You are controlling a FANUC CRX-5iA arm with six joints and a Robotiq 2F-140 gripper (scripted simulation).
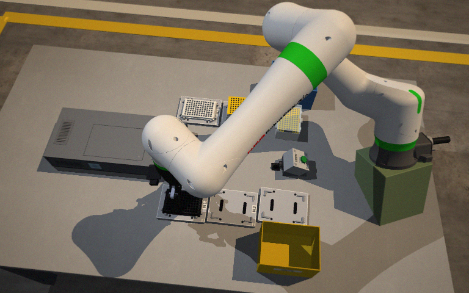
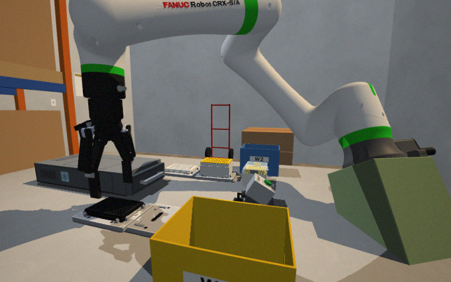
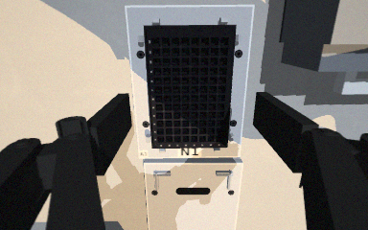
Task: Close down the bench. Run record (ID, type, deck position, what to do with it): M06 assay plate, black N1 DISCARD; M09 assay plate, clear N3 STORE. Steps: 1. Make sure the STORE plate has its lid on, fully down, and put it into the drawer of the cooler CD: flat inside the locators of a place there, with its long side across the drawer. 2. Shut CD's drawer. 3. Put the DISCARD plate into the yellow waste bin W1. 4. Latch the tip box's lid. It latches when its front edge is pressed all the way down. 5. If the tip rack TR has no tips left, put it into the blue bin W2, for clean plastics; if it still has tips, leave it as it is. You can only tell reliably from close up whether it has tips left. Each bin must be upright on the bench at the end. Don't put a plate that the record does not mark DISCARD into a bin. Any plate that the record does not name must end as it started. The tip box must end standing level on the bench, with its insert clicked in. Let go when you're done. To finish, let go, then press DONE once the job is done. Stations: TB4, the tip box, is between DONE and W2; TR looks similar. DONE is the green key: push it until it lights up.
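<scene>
Right now the black assay plate is 8 cm below my hand. Round my hand: yellow bin W1 (32 cm behind, 20 cm to the left, 6 cm below); cooler drawer (22 cm to the right, 12 cm ahead, 6 cm below); cooler CD (23 cm to the right, 17 cm ahead, 5 cm below).
</scene>
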